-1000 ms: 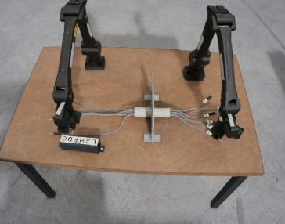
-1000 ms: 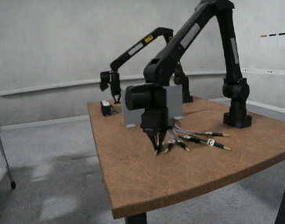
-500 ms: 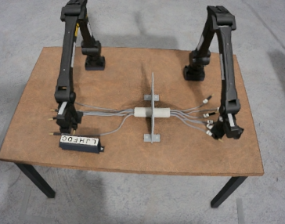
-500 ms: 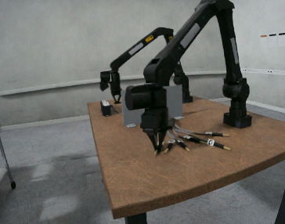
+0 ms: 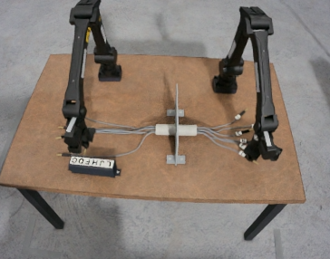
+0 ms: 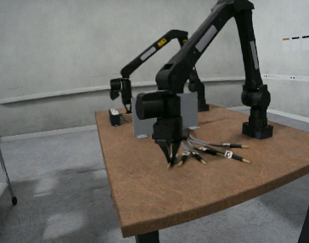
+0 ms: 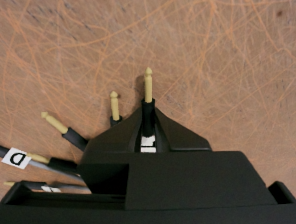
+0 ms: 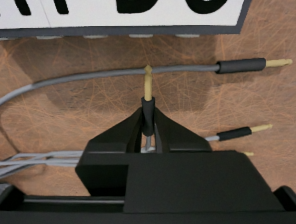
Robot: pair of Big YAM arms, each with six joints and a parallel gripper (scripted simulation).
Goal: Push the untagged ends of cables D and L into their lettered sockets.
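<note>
My left gripper is now right at the tagged cable end.
</note>
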